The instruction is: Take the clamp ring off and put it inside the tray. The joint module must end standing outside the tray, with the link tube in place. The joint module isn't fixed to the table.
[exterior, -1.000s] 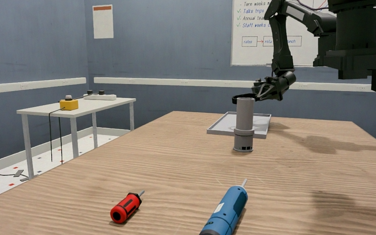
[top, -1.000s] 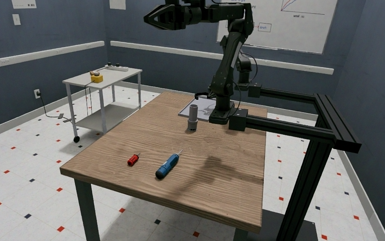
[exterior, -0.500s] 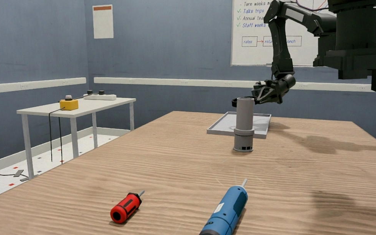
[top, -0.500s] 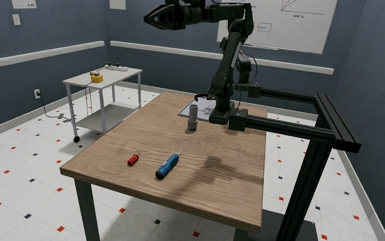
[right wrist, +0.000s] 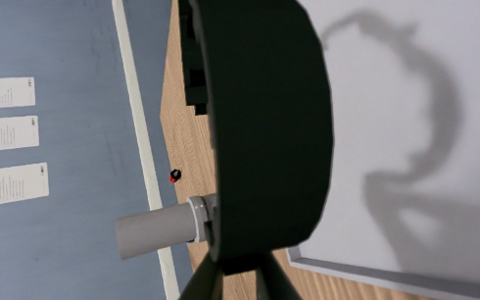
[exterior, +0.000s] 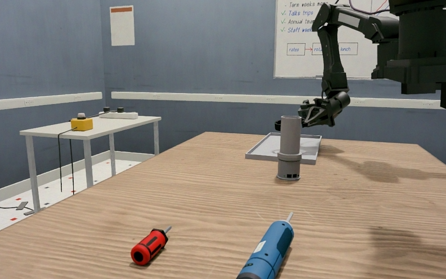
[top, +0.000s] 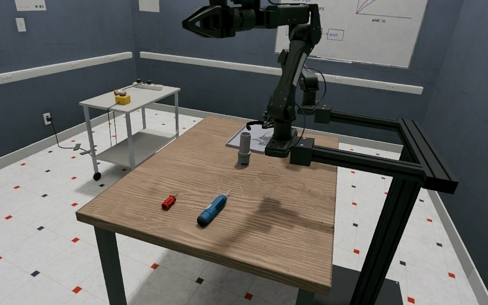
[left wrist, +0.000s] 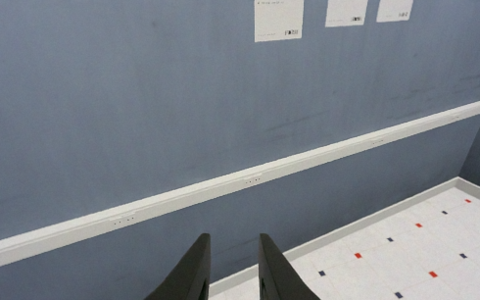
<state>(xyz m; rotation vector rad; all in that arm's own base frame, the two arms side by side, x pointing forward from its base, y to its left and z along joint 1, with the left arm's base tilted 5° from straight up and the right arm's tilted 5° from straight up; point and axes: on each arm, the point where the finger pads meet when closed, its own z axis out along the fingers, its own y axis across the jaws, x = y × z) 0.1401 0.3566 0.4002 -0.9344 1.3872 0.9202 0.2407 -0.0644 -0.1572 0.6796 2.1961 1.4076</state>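
Observation:
Now: right hand 60 mm short of the dark clamp ring, 10 mm to the left of it and 10 mm above it. The rest, counted from my right hand: small screw: 110 mm to the left, 90 mm below, 50 mm ahead; grey tray: 100 mm below, 70 mm to the right, 70 mm ahead; grey link tube: 280 mm to the left, 10 mm ahead, 10 mm above.

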